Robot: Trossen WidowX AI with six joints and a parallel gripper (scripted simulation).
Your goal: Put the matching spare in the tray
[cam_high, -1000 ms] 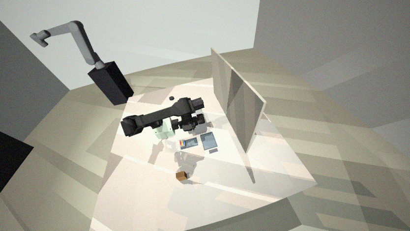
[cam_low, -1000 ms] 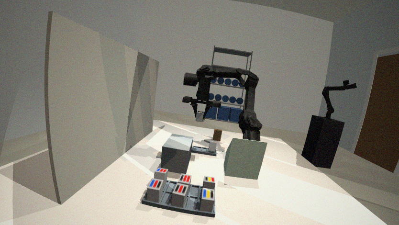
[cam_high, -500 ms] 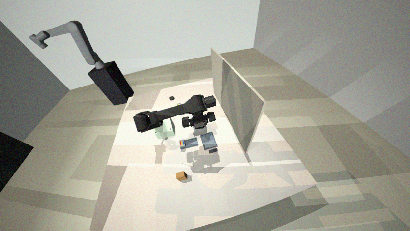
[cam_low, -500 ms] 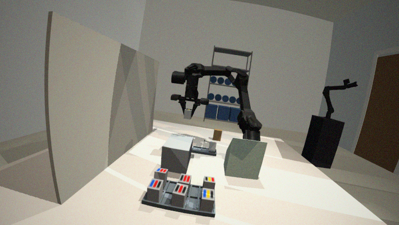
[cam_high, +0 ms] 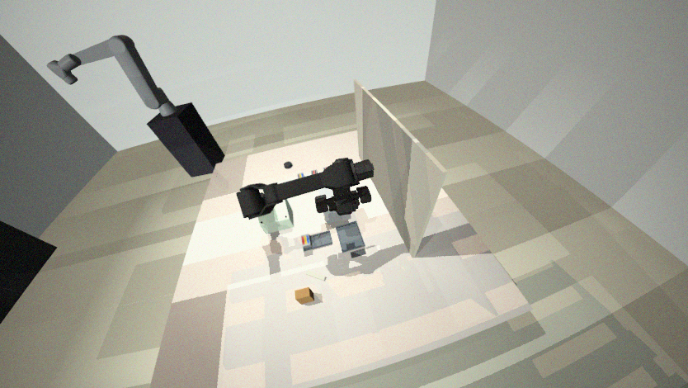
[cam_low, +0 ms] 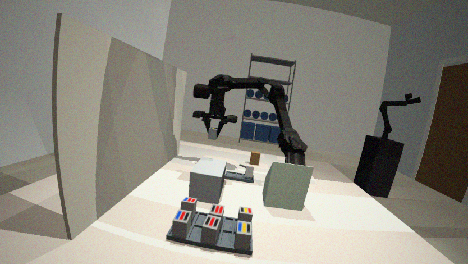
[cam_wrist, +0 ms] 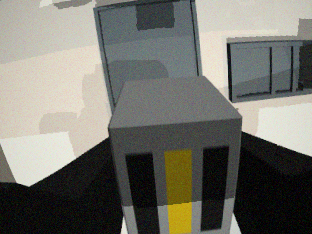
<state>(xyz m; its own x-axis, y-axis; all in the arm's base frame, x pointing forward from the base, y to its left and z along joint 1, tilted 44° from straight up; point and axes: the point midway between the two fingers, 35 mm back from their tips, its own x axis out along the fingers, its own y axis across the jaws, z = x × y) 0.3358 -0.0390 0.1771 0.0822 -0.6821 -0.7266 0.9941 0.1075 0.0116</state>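
Now: the tray 16 cm below my gripper tip. Round my gripper tip: dark rack (14 cm behind, 16 cm below); then grey spare block (2 cm above); then grey mounted unit (5 cm behind, 18 cm to the left, 12 cm below).
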